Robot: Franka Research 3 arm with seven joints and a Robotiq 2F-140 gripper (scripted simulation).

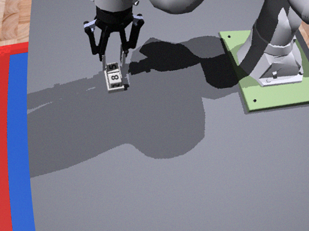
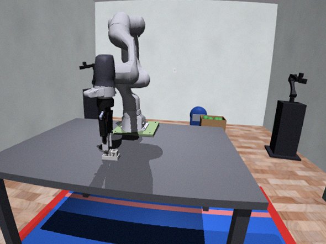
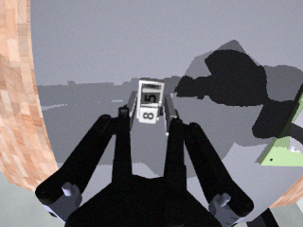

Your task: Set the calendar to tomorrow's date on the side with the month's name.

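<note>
My gripper is now 70 mm above the tray and 20 mm to the right of it.
</note>
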